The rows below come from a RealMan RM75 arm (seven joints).
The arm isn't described. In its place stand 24 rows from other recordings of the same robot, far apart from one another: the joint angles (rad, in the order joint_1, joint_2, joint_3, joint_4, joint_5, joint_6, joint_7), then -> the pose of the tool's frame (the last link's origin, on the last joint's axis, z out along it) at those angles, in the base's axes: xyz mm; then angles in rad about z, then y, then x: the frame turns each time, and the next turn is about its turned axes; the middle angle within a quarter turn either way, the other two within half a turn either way.
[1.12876 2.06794 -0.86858 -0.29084 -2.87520 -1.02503 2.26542] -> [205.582 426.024 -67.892 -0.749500 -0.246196 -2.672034]
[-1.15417 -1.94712 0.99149 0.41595 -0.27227 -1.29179 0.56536] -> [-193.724 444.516 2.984 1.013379 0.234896 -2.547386]
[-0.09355 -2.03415 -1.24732 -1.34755 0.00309 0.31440 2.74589] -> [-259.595 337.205 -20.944 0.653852 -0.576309 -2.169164]
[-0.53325 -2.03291 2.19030 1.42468 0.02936 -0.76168 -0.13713] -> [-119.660 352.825 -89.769 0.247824 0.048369 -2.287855]
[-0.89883 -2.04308 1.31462 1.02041 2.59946 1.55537 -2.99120] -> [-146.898 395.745 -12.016 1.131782 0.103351 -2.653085]
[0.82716 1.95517 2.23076 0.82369 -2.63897 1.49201 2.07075] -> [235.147 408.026 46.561 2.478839 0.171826 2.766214]
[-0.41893 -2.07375 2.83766 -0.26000 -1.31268 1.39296 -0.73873] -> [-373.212 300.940 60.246 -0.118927 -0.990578 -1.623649]
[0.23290 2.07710 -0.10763 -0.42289 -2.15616 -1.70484 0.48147] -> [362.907 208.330 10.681 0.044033 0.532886 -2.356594]
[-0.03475 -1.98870 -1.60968 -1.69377 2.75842 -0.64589 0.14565] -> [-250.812 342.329 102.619 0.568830 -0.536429 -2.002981]
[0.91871 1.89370 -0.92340 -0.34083 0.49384 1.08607 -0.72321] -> [287.759 419.685 11.312 -1.113114 0.013702 -2.626411]
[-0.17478 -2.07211 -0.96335 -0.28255 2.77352 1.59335 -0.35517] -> [-298.132 238.290 -16.071 -0.452441 -1.000598 -1.665076]
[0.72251 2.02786 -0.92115 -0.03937 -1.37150 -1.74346 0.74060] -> [192.378 319.243 -33.852 0.062225 1.007541 -2.833104]
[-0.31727 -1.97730 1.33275 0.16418 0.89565 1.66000 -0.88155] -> [-305.364 251.480 -5.646 0.338676 -1.020711 -2.781138]
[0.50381 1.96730 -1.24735 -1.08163 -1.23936 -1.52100 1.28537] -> [116.541 344.956 61.889 0.400638 0.742630 -2.701667]
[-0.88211 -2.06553 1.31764 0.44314 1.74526 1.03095 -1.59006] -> [-163.972 403.153 -88.312 0.343365 -0.254889 -2.959171]
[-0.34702 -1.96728 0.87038 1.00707 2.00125 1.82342 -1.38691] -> [-279.409 282.204 66.340 0.195119 -0.278886 -3.025208]
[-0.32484 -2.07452 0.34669 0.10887 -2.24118 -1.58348 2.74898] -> [-360.658 273.423 80.039 -0.558040 -0.760021 -1.124208]
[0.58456 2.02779 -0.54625 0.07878 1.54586 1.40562 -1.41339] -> [271.004 311.161 -58.133 -1.837104 0.699845 2.391954]
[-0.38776 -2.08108 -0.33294 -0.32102 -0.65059 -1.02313 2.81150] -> [-284.037 256.541 -131.017 0.308465 -0.668961 -2.561853]
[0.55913 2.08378 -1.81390 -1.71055 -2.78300 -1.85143 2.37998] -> [138.233 286.250 -16.660 -0.164270 -0.740644 -2.865878]
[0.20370 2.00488 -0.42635 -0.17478 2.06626 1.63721 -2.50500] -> [377.224 238.566 91.744 0.455171 0.897685 -1.394735]
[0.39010 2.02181 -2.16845 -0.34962 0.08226 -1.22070 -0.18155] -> [262.200 307.190 -58.050 0.468702 0.315983 -2.061820]
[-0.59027 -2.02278 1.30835 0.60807 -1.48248 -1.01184 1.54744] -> [-242.786 380.529 -46.178 0.492521 -0.378322 -2.835382]
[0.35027 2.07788 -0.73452 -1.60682 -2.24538 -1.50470 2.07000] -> [238.621 334.678 155.135 -0.474738 0.343847 -2.409876]
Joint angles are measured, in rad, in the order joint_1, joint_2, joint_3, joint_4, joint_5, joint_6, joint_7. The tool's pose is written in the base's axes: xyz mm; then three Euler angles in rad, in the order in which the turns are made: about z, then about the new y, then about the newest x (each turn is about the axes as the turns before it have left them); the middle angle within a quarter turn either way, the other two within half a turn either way. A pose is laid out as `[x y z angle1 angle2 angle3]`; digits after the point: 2 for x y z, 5 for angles.
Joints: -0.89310, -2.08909, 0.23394, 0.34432, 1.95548, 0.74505, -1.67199
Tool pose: [-241.77 467.46 2.99 1.02561 -0.99879 -2.77106]
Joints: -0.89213, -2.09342, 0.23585, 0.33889, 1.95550, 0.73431, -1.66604
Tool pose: [-242.87 466.19 -0.60 1.02855 -0.99215 -2.76639]
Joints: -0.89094, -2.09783, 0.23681, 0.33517, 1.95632, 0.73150, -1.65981
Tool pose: [-243.09 464.70 -4.01 1.02942 -0.98544 -2.76695]
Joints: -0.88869, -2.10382, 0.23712, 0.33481, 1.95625, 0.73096, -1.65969
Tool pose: [-243.25 462.98 -7.20 1.04020 -0.98301 -2.77682]
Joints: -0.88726, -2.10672, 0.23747, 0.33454, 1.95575, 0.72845, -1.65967
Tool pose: [-243.75 462.15 -8.66 1.04601 -0.98223 -2.77967]
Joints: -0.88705, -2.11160, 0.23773, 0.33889, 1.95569, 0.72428, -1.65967
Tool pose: [-243.63 461.83 -9.72 1.04609 -0.98268 -2.77666]
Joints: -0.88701, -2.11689, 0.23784, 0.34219, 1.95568, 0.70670, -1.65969
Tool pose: [-245.16 461.81 -10.76 1.04752 -0.98370 -2.76204]
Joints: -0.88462, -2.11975, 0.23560, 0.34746, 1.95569, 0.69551, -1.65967
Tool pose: [-247.49 461.68 -10.01 1.04747 -0.98780 -2.74811]
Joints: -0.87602, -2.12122, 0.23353, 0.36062, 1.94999, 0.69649, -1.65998
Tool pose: [-251.10 461.01 -6.25 1.04541 -0.99999 -2.73660]
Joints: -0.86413, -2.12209, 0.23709, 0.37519, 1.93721, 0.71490, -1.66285
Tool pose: [-253.26 459.45 -2.40 1.04898 -1.01430 -2.74576]
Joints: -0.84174, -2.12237, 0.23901, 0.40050, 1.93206, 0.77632, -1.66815
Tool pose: [-254.83 454.61 2.84 1.04640 -1.02479 -2.77936]
